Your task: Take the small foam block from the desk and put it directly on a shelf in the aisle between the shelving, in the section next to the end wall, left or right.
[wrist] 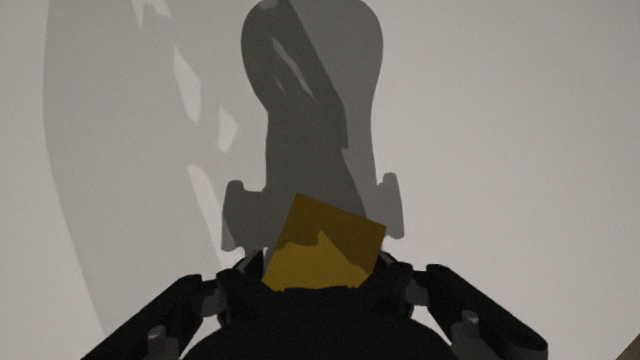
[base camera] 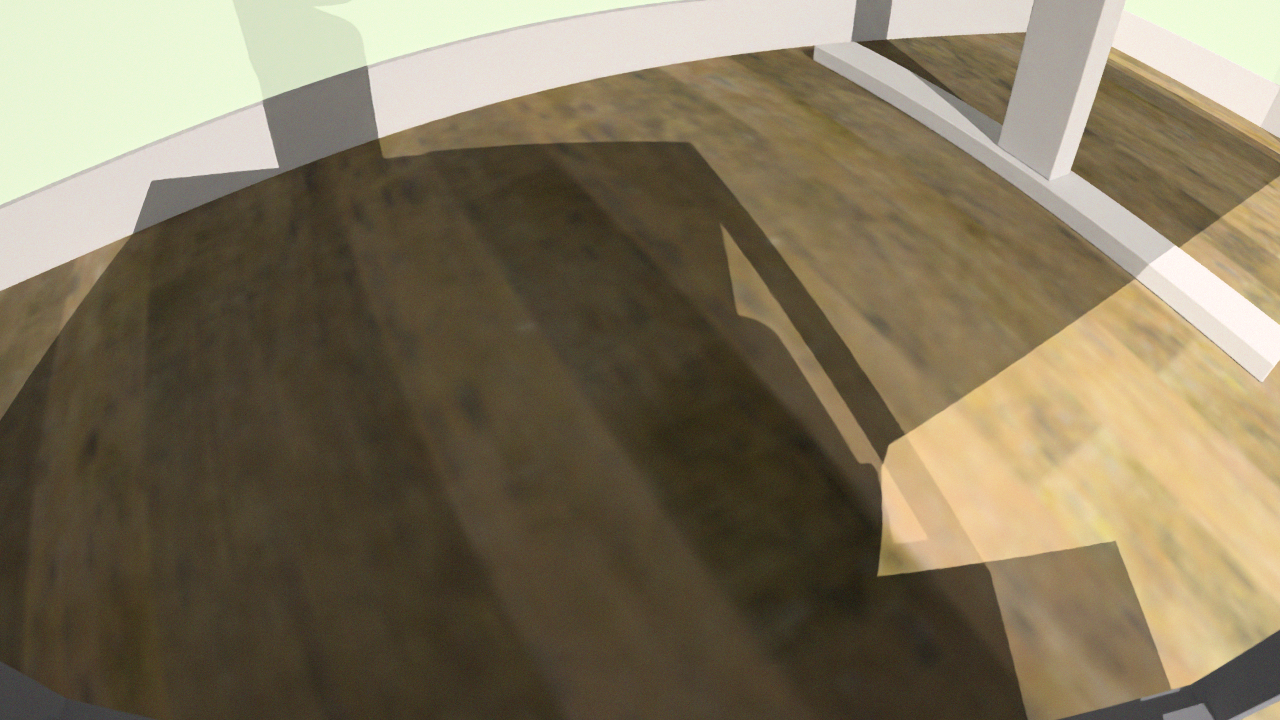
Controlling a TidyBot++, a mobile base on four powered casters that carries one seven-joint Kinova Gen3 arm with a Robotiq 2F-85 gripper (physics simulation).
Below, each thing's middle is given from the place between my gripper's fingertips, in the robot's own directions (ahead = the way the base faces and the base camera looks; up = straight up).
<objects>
Right now the yellow foam block (wrist: 320, 245) is 20 mm above my hand.
</objects>
